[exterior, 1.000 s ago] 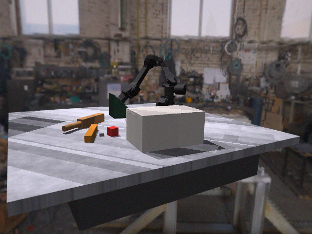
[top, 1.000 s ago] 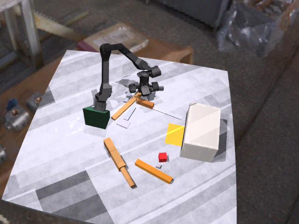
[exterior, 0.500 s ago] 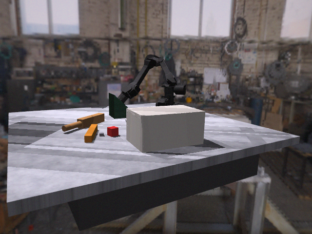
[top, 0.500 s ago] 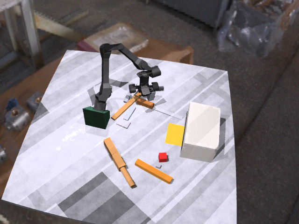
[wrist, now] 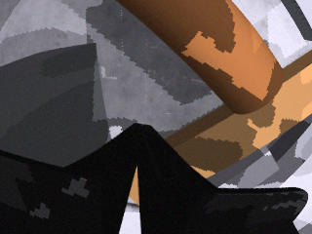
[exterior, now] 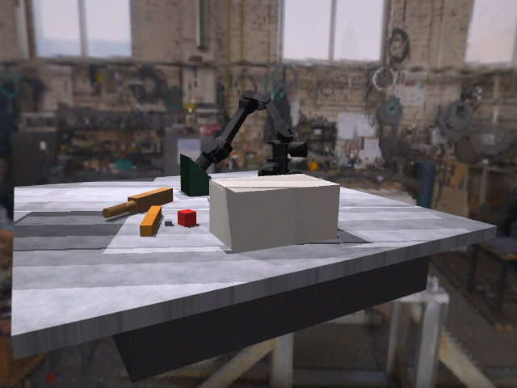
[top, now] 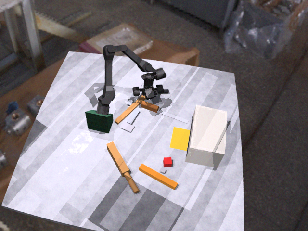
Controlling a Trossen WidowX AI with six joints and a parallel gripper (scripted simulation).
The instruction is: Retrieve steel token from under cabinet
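Now: gripper tip 40 mm short of the grey block, 30 mm below it and 10 mm to the right of it. From my gripper tip the other things lie so: flat grey token (400 mm ahead, 250 mm to the right, 10 mm below); small dark tool (70 mm to the left, 40 mm ahead); flat orange stick (90 mm to the right, 80 mm behind).
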